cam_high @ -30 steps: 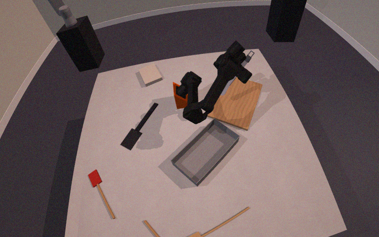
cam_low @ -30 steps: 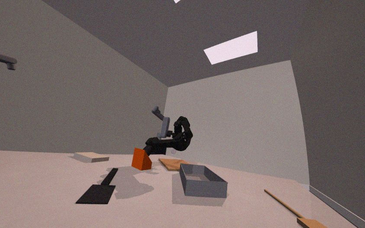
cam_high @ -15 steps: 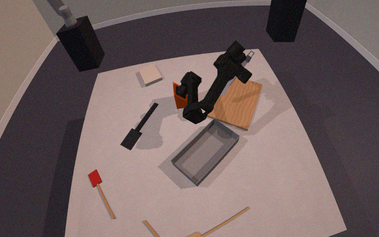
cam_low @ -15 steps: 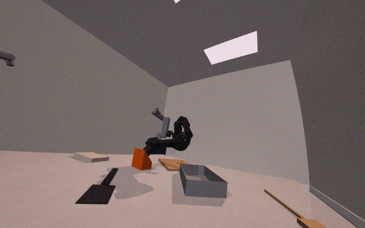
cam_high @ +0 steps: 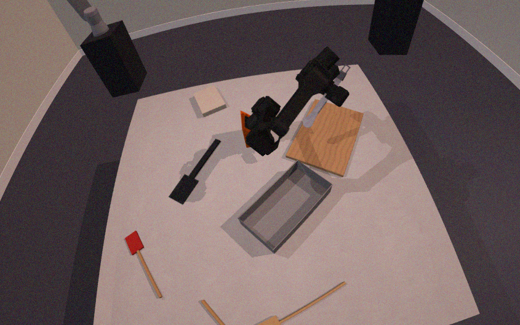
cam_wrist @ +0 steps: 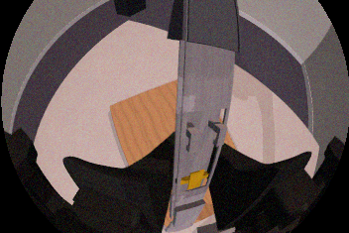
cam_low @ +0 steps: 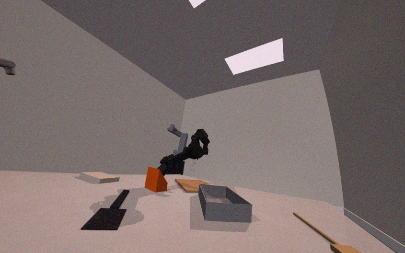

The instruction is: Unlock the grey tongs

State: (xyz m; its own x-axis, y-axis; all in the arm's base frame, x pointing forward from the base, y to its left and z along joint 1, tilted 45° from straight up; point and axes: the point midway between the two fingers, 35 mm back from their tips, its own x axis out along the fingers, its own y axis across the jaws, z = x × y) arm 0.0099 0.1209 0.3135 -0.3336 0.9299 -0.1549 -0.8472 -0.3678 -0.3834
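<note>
My gripper tip is 1 cm short of the yellow lock slider, 2 cm to the left of it and 3 cm below it. The rest, counted from my gripper tip: wooden board 3 cm ahead, 1 cm to the right, 18 cm below; then black spatula 16 cm ahead, 57 cm to the right, 19 cm below; then grey roasting tin 34 cm ahead, 22 cm to the right, 16 cm below.
</note>
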